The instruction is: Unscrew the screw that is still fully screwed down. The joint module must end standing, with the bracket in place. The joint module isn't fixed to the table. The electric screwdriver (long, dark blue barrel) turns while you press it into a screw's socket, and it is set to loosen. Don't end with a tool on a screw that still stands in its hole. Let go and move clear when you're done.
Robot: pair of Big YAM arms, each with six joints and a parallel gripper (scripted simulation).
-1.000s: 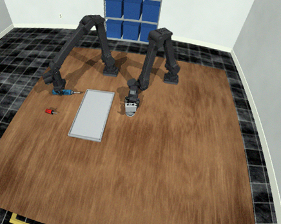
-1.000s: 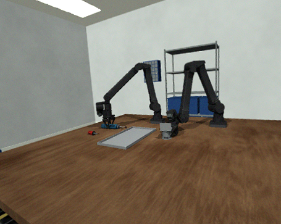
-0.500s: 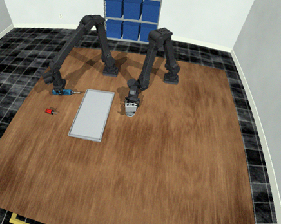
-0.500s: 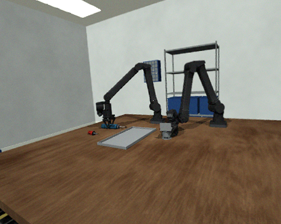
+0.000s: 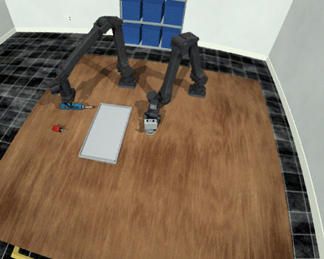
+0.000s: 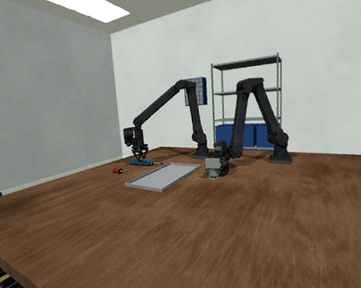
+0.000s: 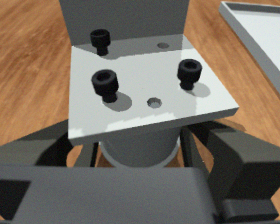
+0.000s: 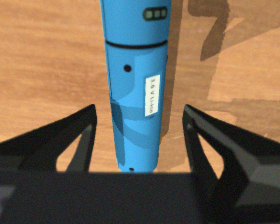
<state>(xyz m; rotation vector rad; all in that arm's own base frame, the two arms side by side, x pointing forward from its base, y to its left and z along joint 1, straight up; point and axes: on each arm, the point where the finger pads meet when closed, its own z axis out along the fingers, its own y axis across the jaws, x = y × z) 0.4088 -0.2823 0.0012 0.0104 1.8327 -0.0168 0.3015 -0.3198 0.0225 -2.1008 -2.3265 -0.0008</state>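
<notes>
My left gripper is now 20 mm past the screw, 10 mm to the right of it and 50 mm below it. From my left hand the other things lie so: flat grey tray 50 mm ahead, 260 mm to the right, 20 mm below; grey bracket 50 mm above; small red-handled tool 90 mm ahead, 560 mm to the right, 10 mm below.
</notes>
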